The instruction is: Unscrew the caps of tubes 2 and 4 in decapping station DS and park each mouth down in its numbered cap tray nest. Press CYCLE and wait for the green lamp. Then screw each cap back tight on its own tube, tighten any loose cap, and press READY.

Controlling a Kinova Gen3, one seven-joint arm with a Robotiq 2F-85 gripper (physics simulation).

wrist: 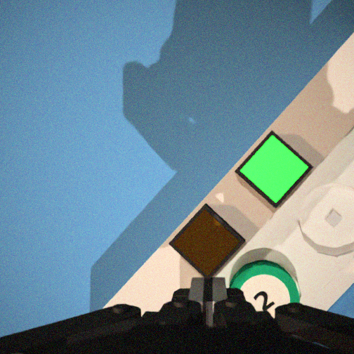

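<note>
My gripper (208, 300) is at the bottom of the wrist view, shut with its fingertips together and nothing between them. The fingertips overlap the lower edge of the dark amber square. A green cap (270, 284) with a white top marked 2 sits upright, mouth down, on the pale block (150, 285), just right of the fingertips; the gripper hides its lower part. A bright green lit square (274, 169) lies up and right of the dark amber square (207, 240). Tube 4 and its cap do not show.
A pale round piece (317, 232) with a small square mark at its centre is on the same block, right of the green square. The block runs diagonally over a blue mat (60, 150), with dark arm shadows across both.
</note>
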